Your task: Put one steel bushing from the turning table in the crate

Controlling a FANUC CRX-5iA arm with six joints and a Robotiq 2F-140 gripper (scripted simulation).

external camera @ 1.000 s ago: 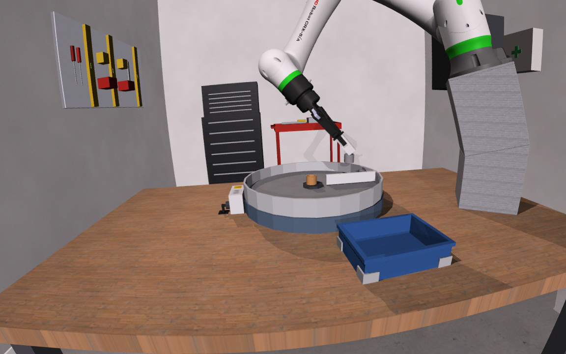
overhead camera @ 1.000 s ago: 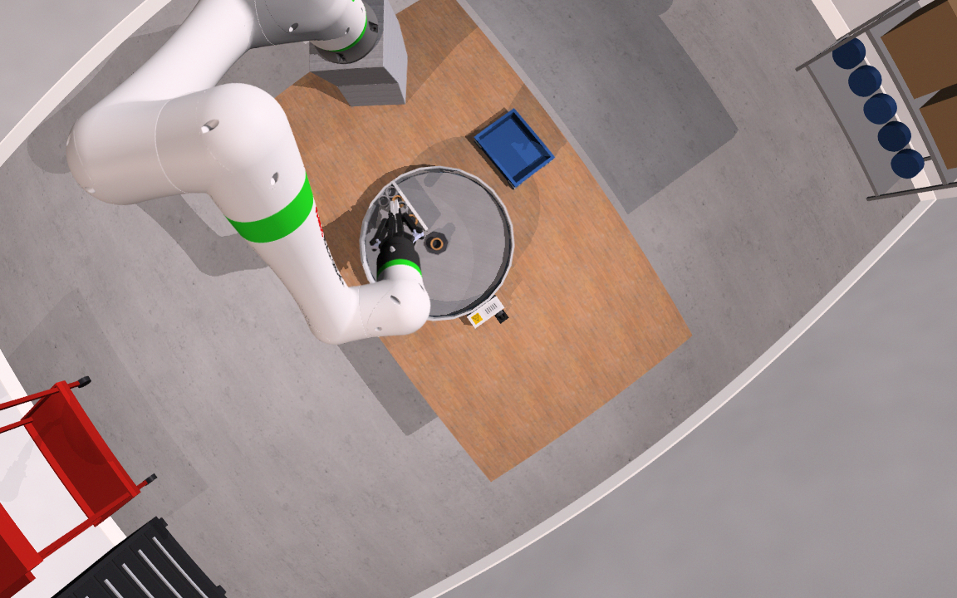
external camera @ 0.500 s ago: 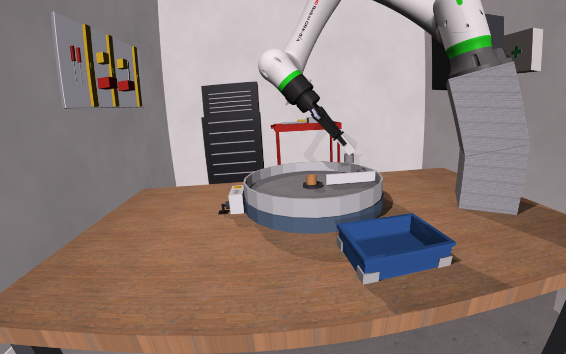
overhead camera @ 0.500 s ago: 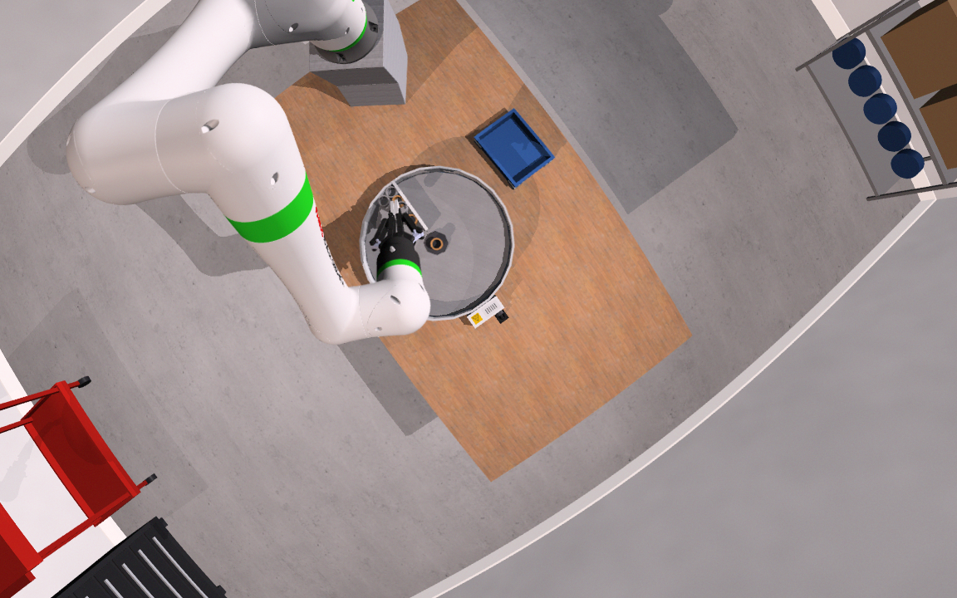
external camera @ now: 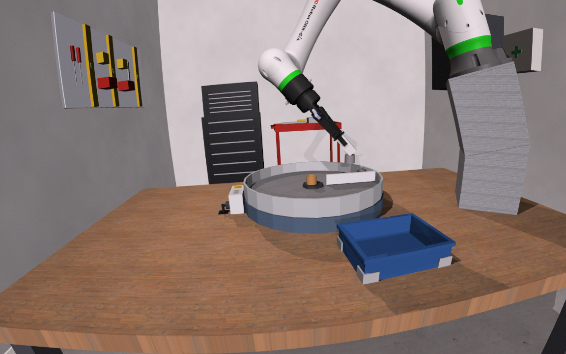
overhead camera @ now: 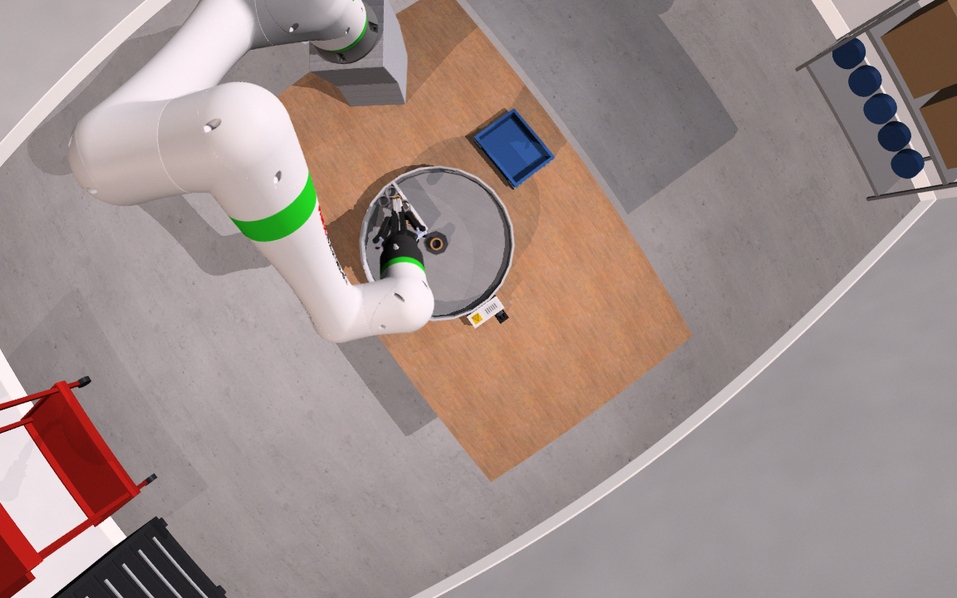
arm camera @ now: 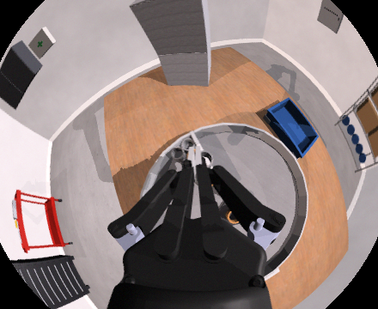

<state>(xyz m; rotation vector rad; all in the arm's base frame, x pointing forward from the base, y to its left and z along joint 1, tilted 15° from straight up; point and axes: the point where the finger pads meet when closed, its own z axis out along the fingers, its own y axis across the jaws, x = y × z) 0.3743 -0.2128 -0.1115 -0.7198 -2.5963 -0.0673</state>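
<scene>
The blue crate lies 7 cm ahead of my hand, 36 cm to the left of it and 15 cm below it. From my hand the other things lie so: round grey turning table: 12 cm ahead, 1 cm to the left, 12 cm below.
</scene>
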